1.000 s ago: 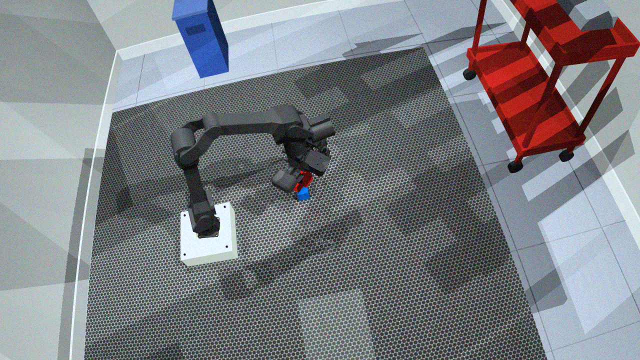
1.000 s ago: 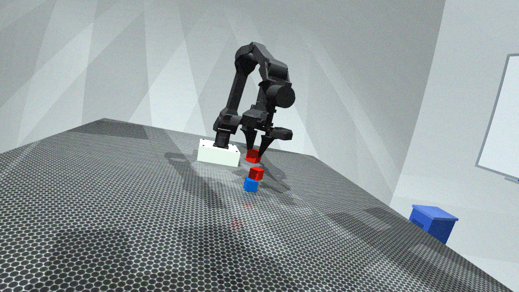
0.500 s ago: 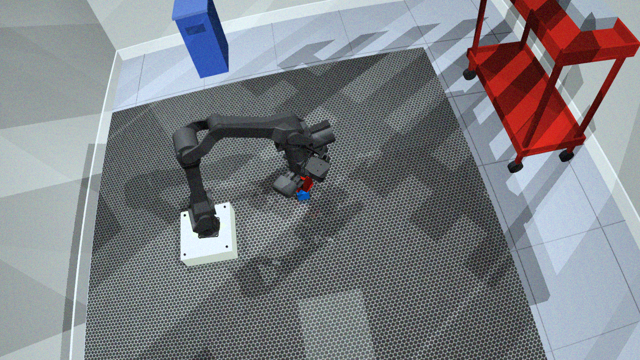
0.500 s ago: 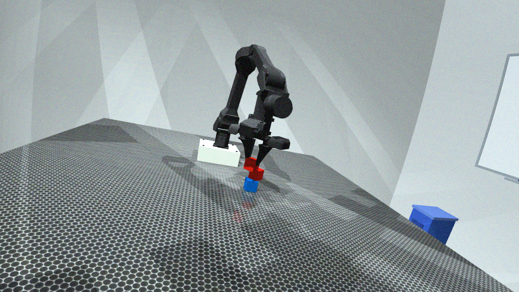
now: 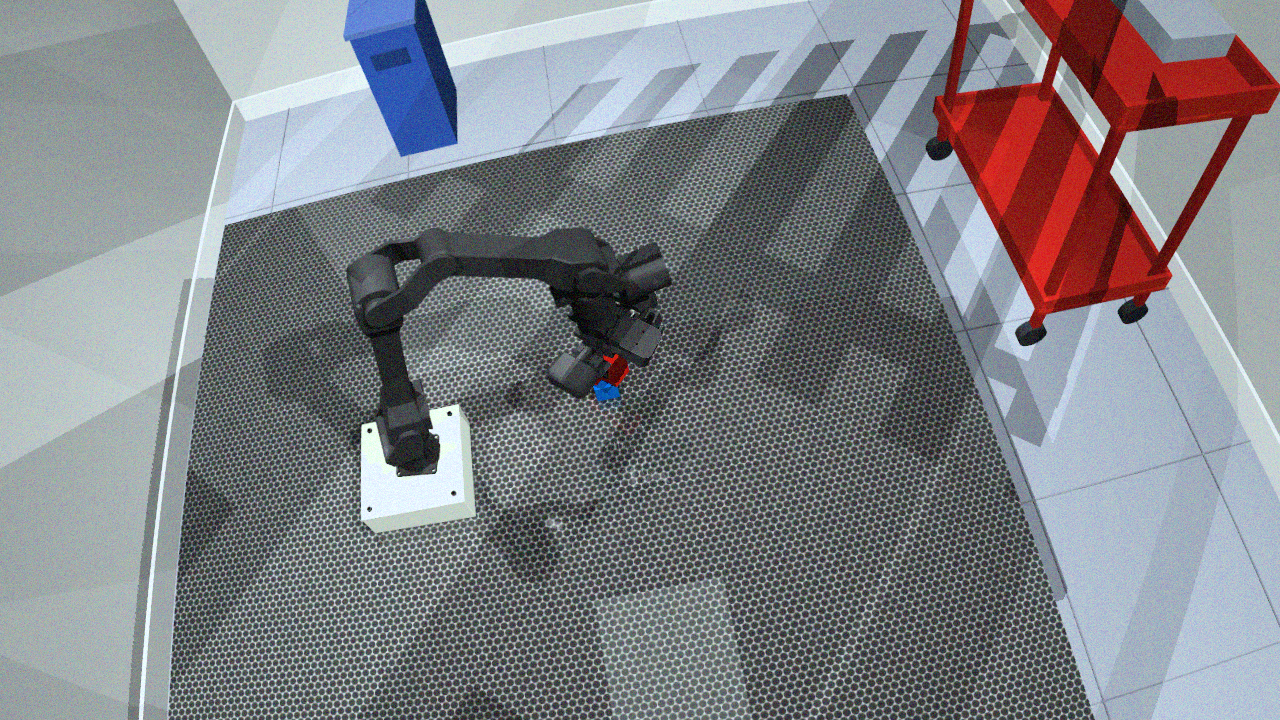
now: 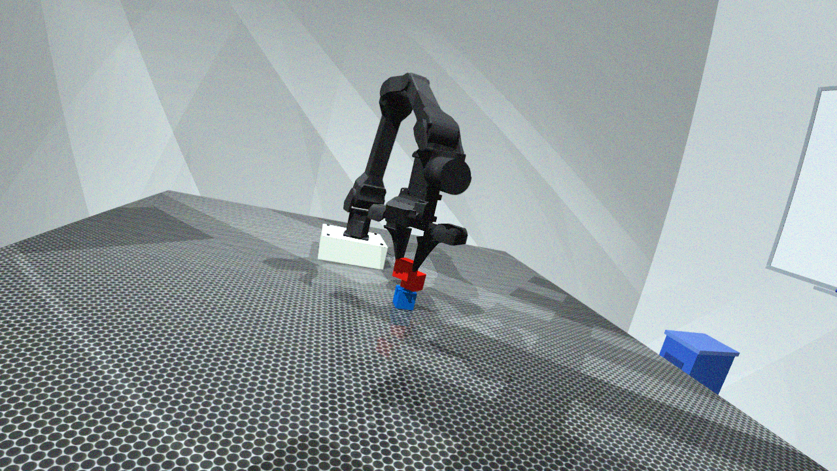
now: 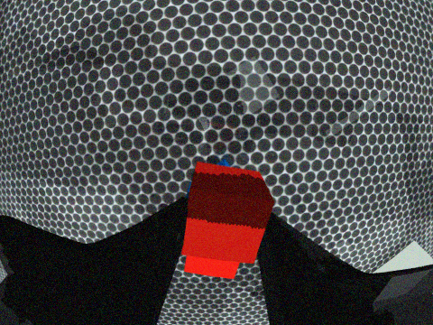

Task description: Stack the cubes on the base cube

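The blue base cube lies 60 mm below my gripper tip, 20 mm behind it and 10 mm to the left of it.
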